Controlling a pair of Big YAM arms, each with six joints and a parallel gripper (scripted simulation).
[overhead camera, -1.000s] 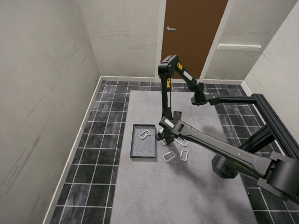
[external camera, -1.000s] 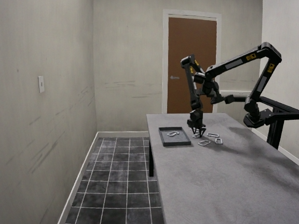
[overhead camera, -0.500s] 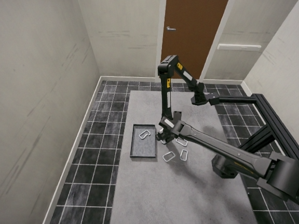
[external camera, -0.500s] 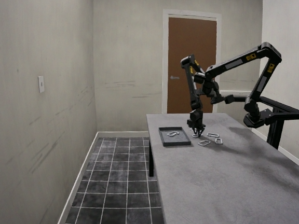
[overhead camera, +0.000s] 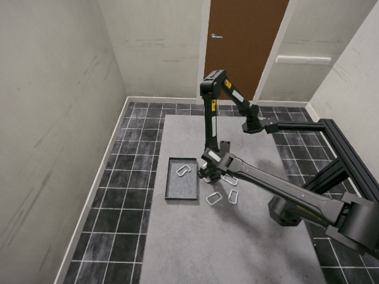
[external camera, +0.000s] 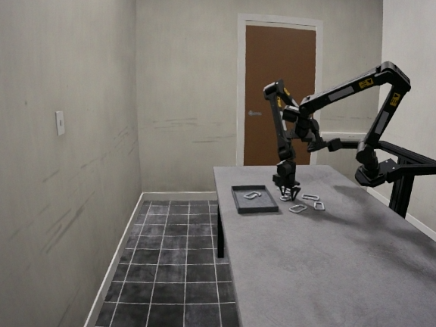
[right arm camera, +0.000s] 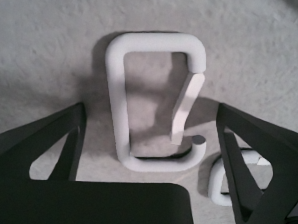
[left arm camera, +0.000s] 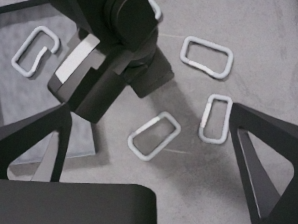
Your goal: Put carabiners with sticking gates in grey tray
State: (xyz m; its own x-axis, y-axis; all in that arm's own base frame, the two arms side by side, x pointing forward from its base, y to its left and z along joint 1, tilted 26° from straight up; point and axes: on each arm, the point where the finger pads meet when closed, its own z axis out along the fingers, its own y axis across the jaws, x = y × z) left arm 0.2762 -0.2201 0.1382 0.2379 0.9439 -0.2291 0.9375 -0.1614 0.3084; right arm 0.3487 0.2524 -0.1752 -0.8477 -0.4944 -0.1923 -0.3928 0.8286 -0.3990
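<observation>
Now: right hand 20 cm short of the grey tray and 1 cm to the left of it.
</observation>
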